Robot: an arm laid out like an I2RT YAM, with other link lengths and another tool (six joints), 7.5 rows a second.
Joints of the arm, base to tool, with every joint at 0 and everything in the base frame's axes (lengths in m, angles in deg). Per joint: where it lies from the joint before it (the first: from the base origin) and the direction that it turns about. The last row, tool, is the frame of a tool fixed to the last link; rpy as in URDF.
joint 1: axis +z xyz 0 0 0.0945
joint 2: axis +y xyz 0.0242 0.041 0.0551
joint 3: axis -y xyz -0.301 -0.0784 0
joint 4: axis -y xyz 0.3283 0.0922 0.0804
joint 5: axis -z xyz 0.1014 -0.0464 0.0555
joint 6: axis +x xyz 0.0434 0 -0.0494
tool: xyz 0.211 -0.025 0.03 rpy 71.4 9.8 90
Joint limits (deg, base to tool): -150..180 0..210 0..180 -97..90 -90..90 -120..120
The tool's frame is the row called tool.
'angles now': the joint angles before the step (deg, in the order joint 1, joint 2, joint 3, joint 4, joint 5, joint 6). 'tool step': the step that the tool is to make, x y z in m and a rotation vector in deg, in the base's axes. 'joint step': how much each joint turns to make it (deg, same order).
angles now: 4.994 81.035 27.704 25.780 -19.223 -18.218
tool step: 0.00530 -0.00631 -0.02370 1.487 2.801 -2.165
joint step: -0.086 3.870 0.612 1.444 1.007 2.645
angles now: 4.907 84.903 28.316 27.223 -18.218 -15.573
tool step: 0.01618 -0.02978 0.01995 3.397 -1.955 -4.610
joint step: -2.798 0.285 0.721 2.952 0.087 3.935
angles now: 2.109 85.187 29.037 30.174 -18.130 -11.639
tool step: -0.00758 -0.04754 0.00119 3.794 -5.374 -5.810
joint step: -4.721 3.083 -6.273 16.022 -0.460 4.153
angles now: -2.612 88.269 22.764 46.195 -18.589 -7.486
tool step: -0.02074 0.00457 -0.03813 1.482 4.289 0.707
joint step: -0.131 1.202 -2.950 0.107 -1.246 0.940
